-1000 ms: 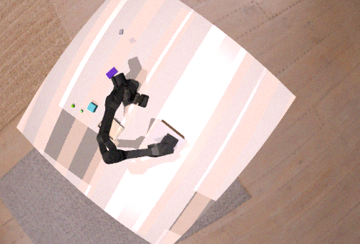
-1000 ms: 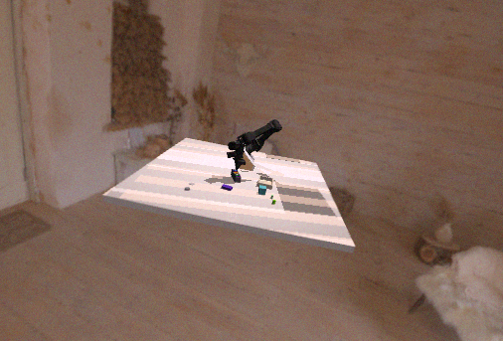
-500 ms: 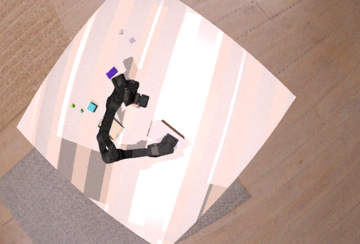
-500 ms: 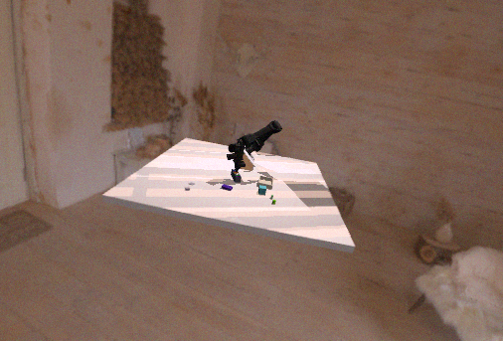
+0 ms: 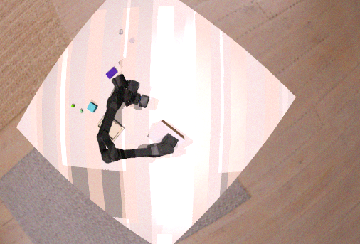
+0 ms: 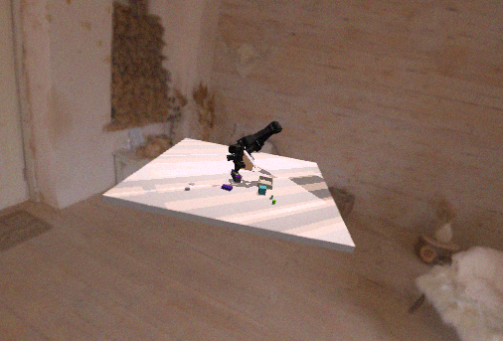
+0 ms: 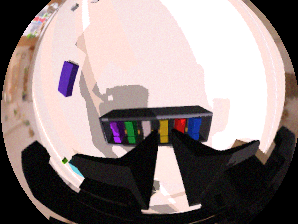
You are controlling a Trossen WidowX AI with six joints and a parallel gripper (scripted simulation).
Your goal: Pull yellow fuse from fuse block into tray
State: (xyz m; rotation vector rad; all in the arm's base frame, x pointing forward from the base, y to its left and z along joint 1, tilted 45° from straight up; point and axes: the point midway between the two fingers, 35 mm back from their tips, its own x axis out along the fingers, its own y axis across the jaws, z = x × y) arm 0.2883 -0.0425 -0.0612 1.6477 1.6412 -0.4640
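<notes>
Right now the beige tray is 3 cm ahead of my gripper tip, 21 cm to the left of it and 4 cm below it. From my gripper tip the other things lie so: purple block (19 cm ahead, 5 cm to the right, 3 cm below); teal cube (19 cm ahead, 18 cm to the left, 2 cm below).
</notes>
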